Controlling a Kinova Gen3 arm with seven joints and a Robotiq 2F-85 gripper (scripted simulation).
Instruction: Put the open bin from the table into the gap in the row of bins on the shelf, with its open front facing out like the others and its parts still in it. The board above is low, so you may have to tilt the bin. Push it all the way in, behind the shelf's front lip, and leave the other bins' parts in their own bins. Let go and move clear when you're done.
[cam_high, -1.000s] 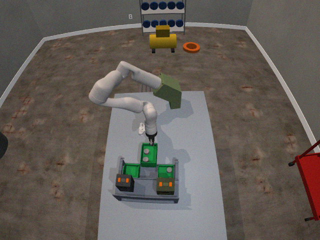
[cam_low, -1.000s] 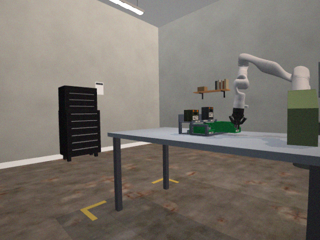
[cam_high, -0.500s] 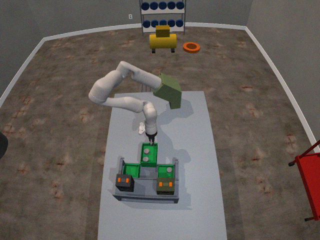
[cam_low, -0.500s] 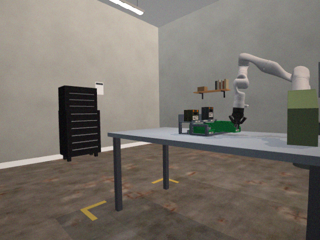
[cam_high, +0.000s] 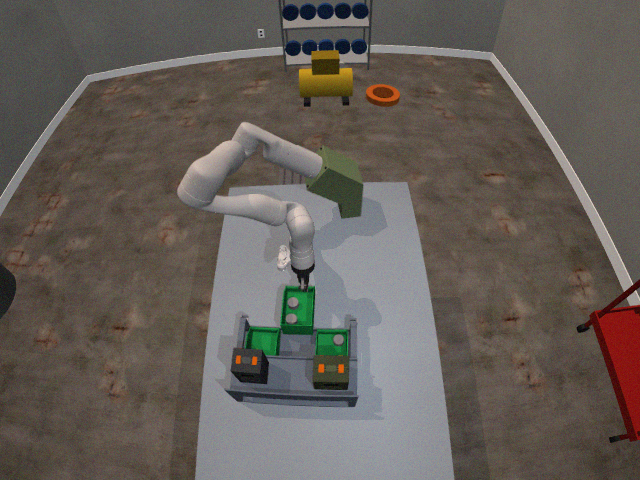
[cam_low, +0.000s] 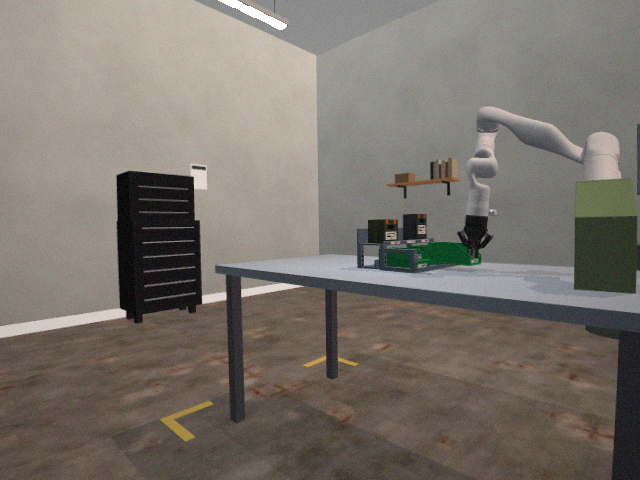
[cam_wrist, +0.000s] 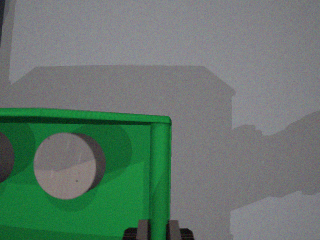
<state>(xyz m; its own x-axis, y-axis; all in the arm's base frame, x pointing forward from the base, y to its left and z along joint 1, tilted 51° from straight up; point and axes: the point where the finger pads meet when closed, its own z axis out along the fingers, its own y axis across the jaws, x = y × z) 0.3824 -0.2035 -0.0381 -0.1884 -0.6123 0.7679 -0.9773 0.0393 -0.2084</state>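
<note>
My hand is 25 cm short of the grey shelf and 6 cm to the left of it.
</note>
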